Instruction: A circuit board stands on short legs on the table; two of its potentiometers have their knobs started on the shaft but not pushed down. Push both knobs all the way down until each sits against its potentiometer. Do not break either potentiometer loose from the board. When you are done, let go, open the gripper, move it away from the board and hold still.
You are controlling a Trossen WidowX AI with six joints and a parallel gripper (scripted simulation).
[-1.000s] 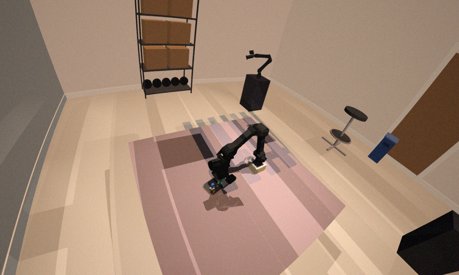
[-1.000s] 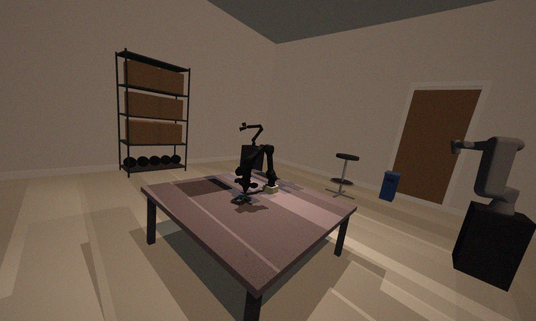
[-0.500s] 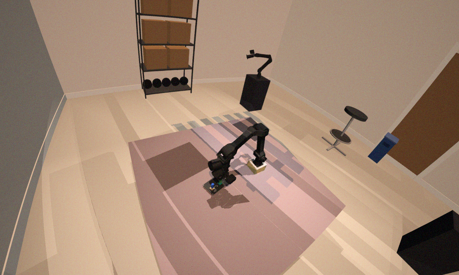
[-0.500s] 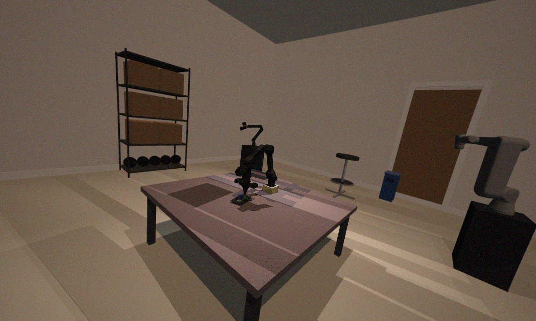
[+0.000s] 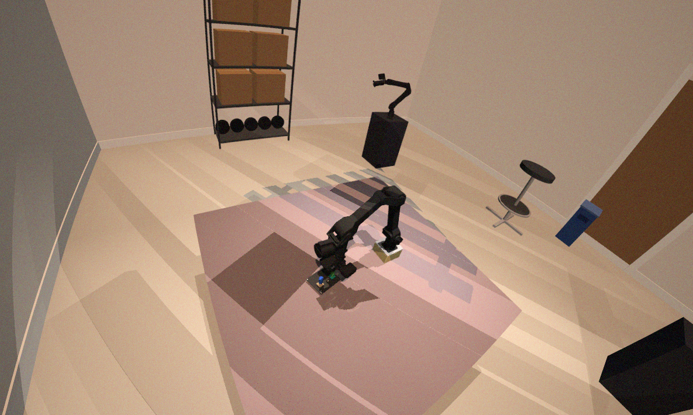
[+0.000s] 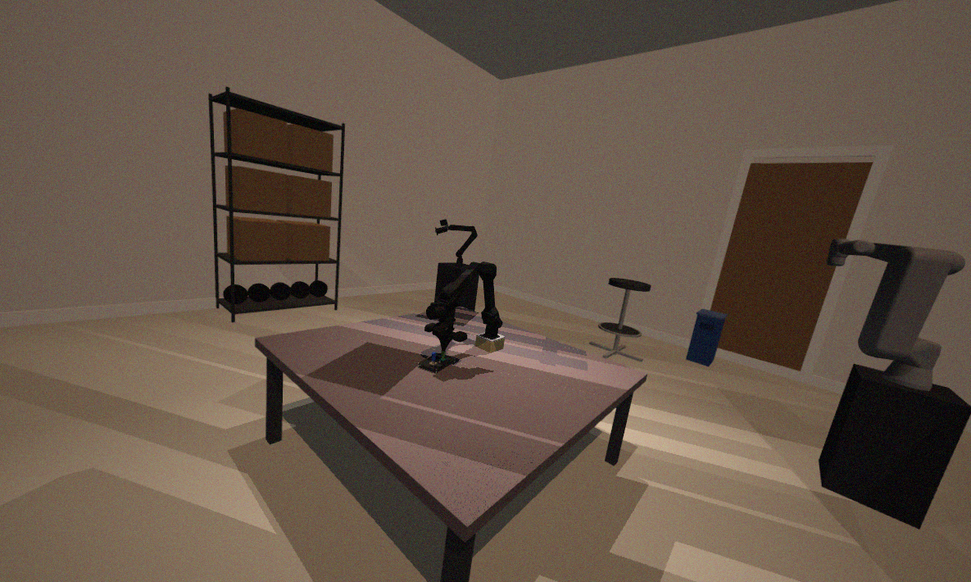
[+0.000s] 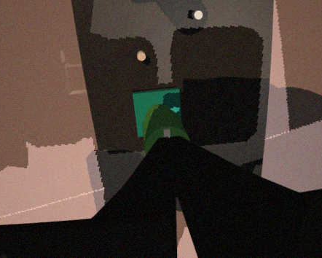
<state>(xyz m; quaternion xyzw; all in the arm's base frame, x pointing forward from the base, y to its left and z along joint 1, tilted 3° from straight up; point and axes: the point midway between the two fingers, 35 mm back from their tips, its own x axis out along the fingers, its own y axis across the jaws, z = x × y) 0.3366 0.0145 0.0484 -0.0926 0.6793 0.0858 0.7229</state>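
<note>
Now: gripper tip 10 mm above the green knob. Round my gripper tip: blue knob 70 mm ahead, 20 mm to the left.
</note>
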